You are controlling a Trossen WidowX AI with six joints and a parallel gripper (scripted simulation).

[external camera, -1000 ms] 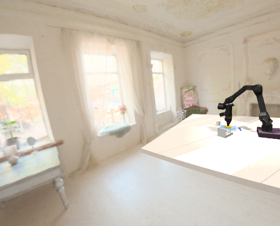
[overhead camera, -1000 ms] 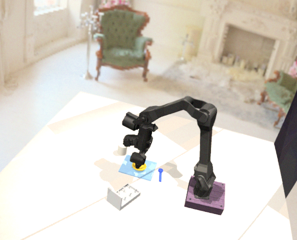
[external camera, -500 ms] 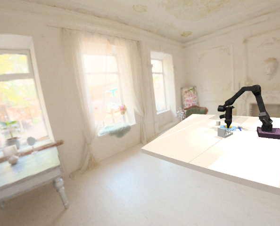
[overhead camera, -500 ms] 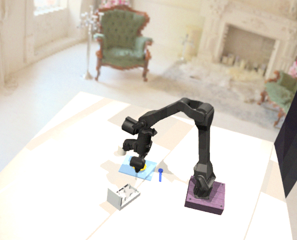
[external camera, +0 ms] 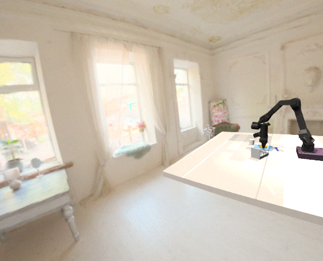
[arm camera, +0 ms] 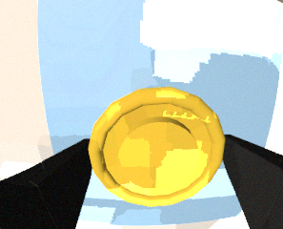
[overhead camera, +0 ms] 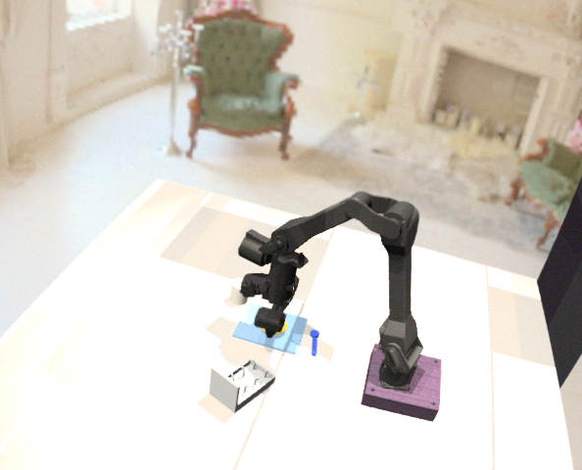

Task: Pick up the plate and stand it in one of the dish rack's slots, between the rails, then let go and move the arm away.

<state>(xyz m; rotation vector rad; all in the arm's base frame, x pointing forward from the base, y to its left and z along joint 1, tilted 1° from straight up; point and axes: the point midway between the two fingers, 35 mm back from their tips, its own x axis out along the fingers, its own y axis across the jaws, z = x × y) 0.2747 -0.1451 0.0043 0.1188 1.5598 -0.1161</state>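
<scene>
Now: gripper tip 1 cm to the left of the light blue mat and 1 cm above it. Round my gripper tip: blue spoon: 10 cm behind, 2 cm to the left; white cup: 9 cm to the right, 9 cm ahead, 2 cm above; yellow plate: 1 cm above.
</scene>
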